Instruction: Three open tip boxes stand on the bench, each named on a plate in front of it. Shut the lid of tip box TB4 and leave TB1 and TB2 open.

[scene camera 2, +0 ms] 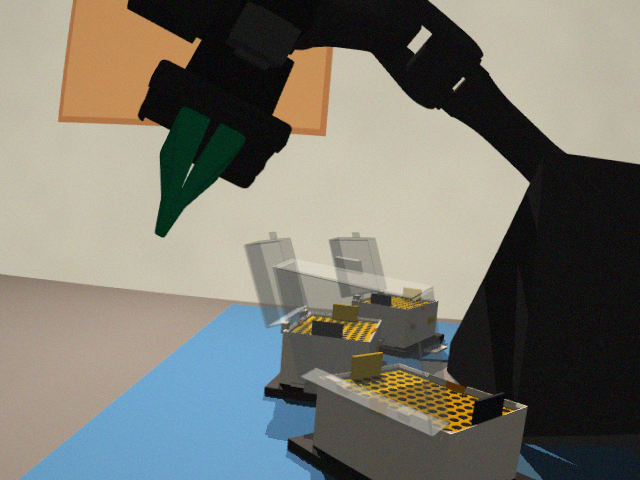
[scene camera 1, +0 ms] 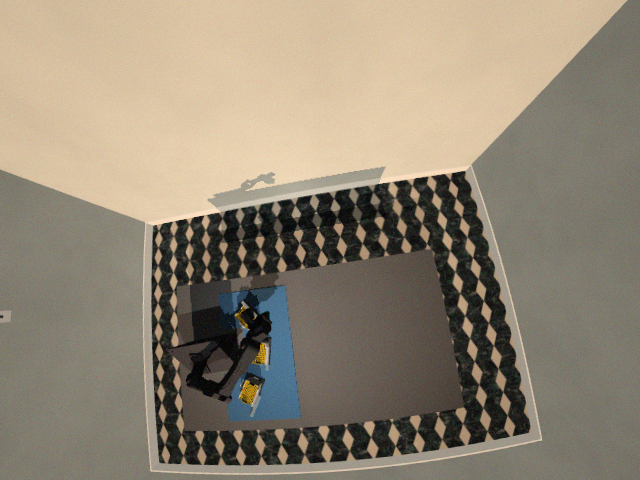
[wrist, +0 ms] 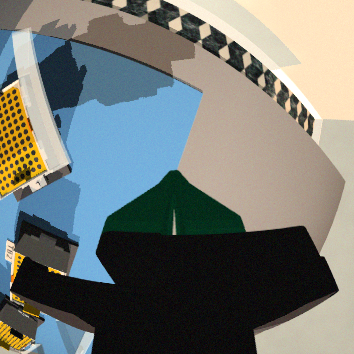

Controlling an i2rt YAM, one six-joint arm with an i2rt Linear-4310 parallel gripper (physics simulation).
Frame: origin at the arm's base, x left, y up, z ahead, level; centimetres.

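Seen in the pictures: gripper, fingertip midpoint: (scene camera 2: pixel 160 233) (scene camera 1: pixel 268 311) (wrist: pixel 173 177); arm's base, origin of the base link: (scene camera 2: pixel 631 288) (scene camera 1: pixel 200 362).
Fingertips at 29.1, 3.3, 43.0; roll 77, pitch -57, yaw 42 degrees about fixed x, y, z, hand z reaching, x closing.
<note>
Offsets run from my fingertips to a thing's top centre, as dx, dy, dz. "pt": to the spot under its first point. Level surfaces: height alone.
Tip box TB4 {-5.0, -9.1, -18.4} (scene camera 1: pixel 241 317) (scene camera 2: pixel 408 449) (wrist: pixel 17 140), with a yellow perforated rack, is nearest in scene camera 2. Its clear lid {+0.7, -0.3, -12.9} (scene camera 2: pixel 320 271) (wrist: pixel 45 100) stands open and upright. Its name plate is not readable now. TB2 (scene camera 1: pixel 261 353) (scene camera 2: pixel 330 356) (wrist: pixel 45 245) is in the middle, its lid {pt -19.0, -4.8, -2.1} (scene camera 2: pixel 258 279) open. TB1 (scene camera 1: pixel 250 392) (scene camera 2: pixel 403 325) (wrist: pixel 17 325) is farthest from TB4, its lid (scene camera 2: pixel 354 248) open. My gripper (scene camera 2: pixel 161 235) (wrist: pixel 173 177) is shut and empty, above the mat on TB4's lid side, apart from the lid. Its fingertips are hidden in scene camera 1.
The boxes stand on a blue mat {dy -15.7} (scene camera 1: pixel 284 335) (scene camera 2: pixel 155 403) (wrist: pixel 135 130) on the brown bench top {dy -16.0} (scene camera 1: pixel 372 330). The black arm (scene camera 1: pixel 240 361) (scene camera 2: pixel 496 118) reaches over the mat from the base side and partly hides TB4 and TB2 in scene camera 1.
</note>
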